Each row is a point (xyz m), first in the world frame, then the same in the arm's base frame.
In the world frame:
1: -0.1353 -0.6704 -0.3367
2: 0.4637 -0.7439 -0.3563
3: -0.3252 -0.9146 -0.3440
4: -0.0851 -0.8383 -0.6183
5: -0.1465 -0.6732 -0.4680
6: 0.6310 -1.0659 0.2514
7: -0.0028 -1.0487 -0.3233
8: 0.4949 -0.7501 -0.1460
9: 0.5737 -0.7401 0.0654
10: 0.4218 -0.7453 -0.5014
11: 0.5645 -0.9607 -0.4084
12: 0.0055 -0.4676 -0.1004
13: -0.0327 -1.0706 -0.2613
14: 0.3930 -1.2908 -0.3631
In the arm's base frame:
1: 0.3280 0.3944 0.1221
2: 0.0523 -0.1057 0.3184
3: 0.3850 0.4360 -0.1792
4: 0.5227 0.1487 0.0138
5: 0.4469 0.3376 0.1243
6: -0.6049 -0.0695 0.0581
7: 0.1946 0.1432 -0.1606
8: -0.1460 -0.0292 0.3111
9: -0.3651 0.0179 0.3390
10: 0.1978 -0.1451 0.3094
11: 0.0162 -0.2980 0.1715
12: 0.0885 0.4856 0.3482
13: 0.1513 0.1875 -0.1978
14: 0.0054 -0.2802 -0.2026

